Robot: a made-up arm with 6 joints.
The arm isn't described. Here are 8 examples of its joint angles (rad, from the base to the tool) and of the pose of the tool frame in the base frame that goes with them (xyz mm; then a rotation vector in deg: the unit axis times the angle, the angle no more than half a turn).
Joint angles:
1: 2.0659 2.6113 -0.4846 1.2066 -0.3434 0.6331
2: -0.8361 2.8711 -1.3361 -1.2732 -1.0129 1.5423
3: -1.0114 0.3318 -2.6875 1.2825 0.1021 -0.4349
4: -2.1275 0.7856 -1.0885 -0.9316 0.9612 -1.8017
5: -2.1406 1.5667 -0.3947 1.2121 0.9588 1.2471
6: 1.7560 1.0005 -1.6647 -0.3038 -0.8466 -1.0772
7: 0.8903 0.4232 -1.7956 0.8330 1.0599 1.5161
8: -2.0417 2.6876 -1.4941 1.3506 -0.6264 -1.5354
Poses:
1: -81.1 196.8 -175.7 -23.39 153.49 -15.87
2: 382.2 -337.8 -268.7 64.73 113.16 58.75
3: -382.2 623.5 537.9 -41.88 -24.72 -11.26
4: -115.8 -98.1 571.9 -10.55 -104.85 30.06
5: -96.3 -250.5 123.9 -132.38 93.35 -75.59
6: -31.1 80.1 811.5 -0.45 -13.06 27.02
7: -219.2 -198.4 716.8 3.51 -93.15 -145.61
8: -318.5 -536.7 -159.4 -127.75 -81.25 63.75
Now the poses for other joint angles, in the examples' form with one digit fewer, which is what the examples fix.
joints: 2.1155 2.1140 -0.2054 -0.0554 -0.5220 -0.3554
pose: -112 181 -42 -161.9 51.8 19.0
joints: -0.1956 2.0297 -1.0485 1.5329 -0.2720 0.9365
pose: 524 -123 95 142.6 27.4 38.7
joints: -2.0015 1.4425 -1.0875 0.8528 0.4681 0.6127
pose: -160 -406 389 121.4 -5.0 1.4
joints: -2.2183 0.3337 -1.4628 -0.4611 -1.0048 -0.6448
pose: 202 223 696 56.2 20.6 163.9
